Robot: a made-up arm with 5 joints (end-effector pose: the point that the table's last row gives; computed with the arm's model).
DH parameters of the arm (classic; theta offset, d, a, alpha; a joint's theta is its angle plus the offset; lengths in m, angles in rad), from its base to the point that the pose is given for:
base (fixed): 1.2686 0 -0.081 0
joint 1: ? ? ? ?
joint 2: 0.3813 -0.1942 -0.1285 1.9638
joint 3: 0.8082 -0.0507 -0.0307 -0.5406
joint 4: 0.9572 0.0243 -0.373 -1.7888
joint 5: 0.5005 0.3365 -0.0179 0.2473
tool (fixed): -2.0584 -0.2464 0 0
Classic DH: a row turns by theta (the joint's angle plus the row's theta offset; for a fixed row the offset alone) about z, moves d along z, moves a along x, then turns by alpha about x.
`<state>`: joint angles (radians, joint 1 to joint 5).
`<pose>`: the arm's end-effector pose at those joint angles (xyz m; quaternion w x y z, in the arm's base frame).
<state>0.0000 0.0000 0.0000 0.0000 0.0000</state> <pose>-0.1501 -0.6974 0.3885 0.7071 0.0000 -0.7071 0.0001</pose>
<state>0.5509 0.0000 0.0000 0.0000 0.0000</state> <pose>0.1932 -0.6716 0.3885 0.6804 0.1923 -0.6805 0.1924</pose>
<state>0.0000 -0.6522 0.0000 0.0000 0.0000</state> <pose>-0.0883 -0.6974 0.2771 0.4433 0.0000 -0.8964 0.0001</pose>
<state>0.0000 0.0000 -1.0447 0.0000 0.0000</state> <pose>-0.4444 -0.4661 0.6098 0.7479 -0.4237 -0.4777 -0.1812</pose>
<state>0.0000 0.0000 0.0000 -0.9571 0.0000</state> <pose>-0.4821 -0.4878 0.3885 0.6277 -0.3256 -0.6277 -0.3256</pose>
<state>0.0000 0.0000 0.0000 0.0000 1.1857</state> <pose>-0.1633 -0.7123 0.4559 0.5411 -0.4685 -0.6318 0.2977</pose>
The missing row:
joint 1: -1.2686 0.4242 0.0696 -1.5708
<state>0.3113 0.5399 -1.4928 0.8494 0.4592</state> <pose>0.0095 -0.6161 0.7568 0.8775 -0.3032 -0.1717 0.3295</pose>
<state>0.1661 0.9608 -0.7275 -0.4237 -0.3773</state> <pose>-0.1067 -0.4388 0.9209 0.8614 -0.4249 -0.2621 -0.0940</pose>
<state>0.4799 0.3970 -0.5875 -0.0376 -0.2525</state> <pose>-0.0329 -0.6616 0.6509 0.8660 -0.0841 -0.4905 0.0486</pose>
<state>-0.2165 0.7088 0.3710 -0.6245 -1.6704</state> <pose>-0.3392 -0.5136 0.5378 0.4685 0.3715 -0.3693 -0.7114</pose>
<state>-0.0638 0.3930 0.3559 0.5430 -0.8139</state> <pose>0.0952 -0.5561 0.3179 0.7194 0.5942 -0.3560 -0.0513</pose>
